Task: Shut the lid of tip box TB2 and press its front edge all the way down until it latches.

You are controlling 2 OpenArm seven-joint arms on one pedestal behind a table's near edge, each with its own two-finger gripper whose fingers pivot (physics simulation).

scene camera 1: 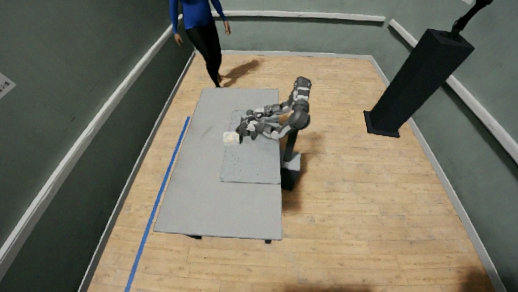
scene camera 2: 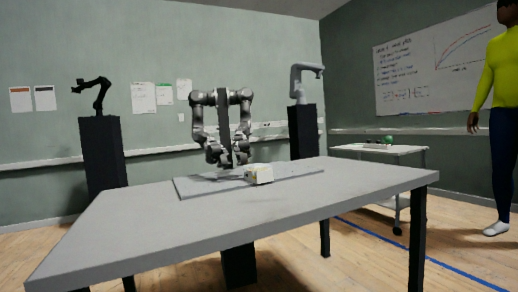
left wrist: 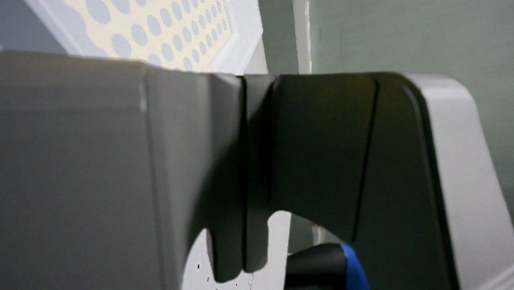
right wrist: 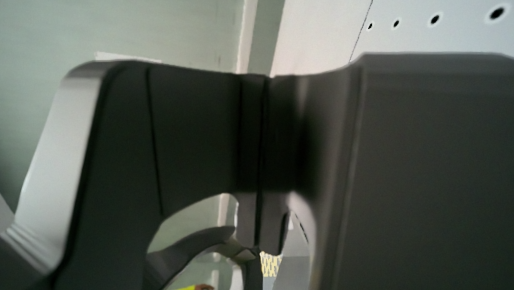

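Observation:
Tip box TB2 (scene camera 1: 231,137) (scene camera 2: 259,174) (left wrist: 167,30) (right wrist: 270,265) is a white box with a yellow top full of round wells, standing at the mat's far edge. Its pale, see-through lid is hard to make out. I cannot tell whether it lies fully down or is latched; the front edge is not clear. My left gripper (left wrist: 244,76) is shut and empty, with the box close beyond its fingertips in the left wrist view. My right gripper (right wrist: 265,76) is shut and empty, farther from the box.
The thin holed mat (scene camera 1: 250,167) (scene camera 2: 187,190) lies on the grey table (scene camera 1: 220,212) (scene camera 2: 150,240). My two wrists are close together above the mat. A cart (scene camera 2: 415,149) and a person in yellow (scene camera 2: 492,75) are off to the side. A person in blue (scene camera 1: 197,15) is past the table's other end.

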